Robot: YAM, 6 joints.
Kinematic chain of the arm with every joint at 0, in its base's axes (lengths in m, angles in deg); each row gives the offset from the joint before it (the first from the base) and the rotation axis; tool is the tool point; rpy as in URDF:
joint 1: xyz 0 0 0.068 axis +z
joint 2: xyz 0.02 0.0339 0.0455 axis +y
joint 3: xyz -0.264 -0.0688 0 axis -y
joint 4: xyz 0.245 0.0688 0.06 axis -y
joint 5: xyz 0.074 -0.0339 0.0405 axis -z
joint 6: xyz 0.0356 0 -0.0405 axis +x
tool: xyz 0 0 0 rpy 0 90 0
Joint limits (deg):
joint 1: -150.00..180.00
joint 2: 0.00..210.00
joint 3: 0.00..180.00
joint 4: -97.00..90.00
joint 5: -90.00..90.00
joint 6: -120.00..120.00
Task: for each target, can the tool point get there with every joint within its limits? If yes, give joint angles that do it. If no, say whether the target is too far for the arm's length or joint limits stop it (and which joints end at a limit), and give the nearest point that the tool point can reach.
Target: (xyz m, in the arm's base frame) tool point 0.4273 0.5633 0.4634
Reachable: no: too far | nearest point 0.3491 0.4602 0.3975 | short by 0.145 m
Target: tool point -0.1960 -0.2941 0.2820
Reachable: yes | joints -118.32 93.17 55.36 42.88 68.09 95.80
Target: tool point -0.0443 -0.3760 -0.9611
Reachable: no: too far | nearest point -0.0349 -0.2960 -0.3769 | short by 0.590 m
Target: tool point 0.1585 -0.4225 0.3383
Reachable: yes | joints -65.57 126.54 135.18 -73.14 58.73 77.54
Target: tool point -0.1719 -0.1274 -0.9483
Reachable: no: too far | nearest point -0.1889 -0.1400 -0.3801 | short by 0.569 m
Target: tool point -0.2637 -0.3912 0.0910
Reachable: yes | joints -121.63 131.89 85.37 -6.14 32.99 -90.99
